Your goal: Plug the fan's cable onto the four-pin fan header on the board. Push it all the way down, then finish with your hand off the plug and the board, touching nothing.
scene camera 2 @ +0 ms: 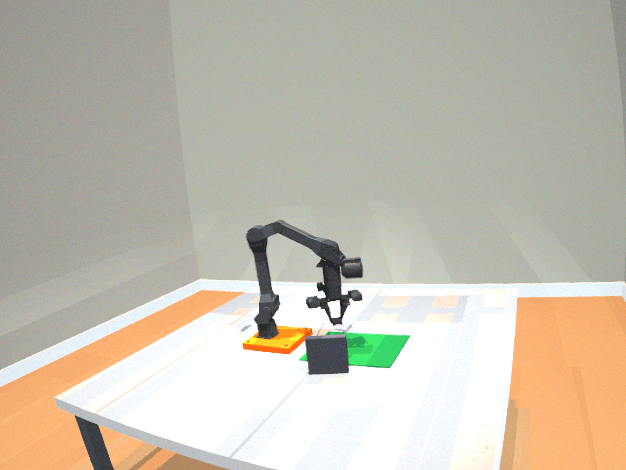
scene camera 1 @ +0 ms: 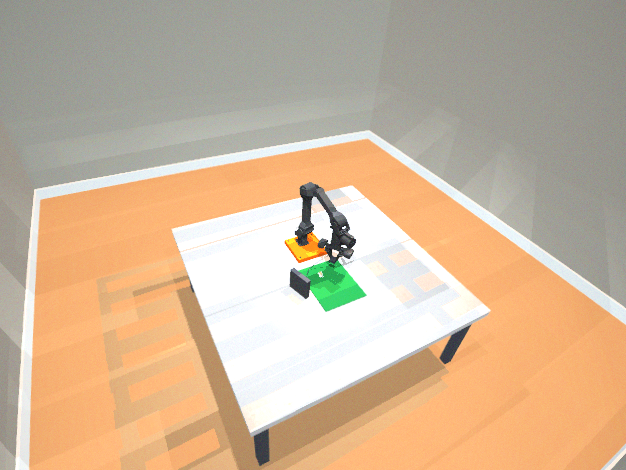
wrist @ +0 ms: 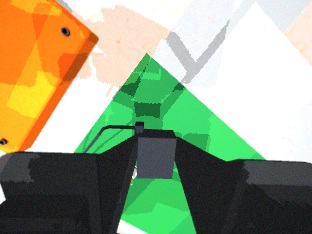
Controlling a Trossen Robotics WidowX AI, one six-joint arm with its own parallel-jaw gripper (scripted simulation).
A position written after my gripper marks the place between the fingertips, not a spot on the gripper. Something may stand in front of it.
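From scene camera 1 I can see a green board (scene camera 1: 336, 288). Scene camera 2 gives me a dark grey fan (scene camera 2: 326, 354), plus the board (scene camera 2: 366, 349) again and my gripper (scene camera 2: 336, 322). And in the wrist view there's a fan plug (wrist: 156, 149), along with my gripper (wrist: 156, 140) and the green board (wrist: 151, 95).
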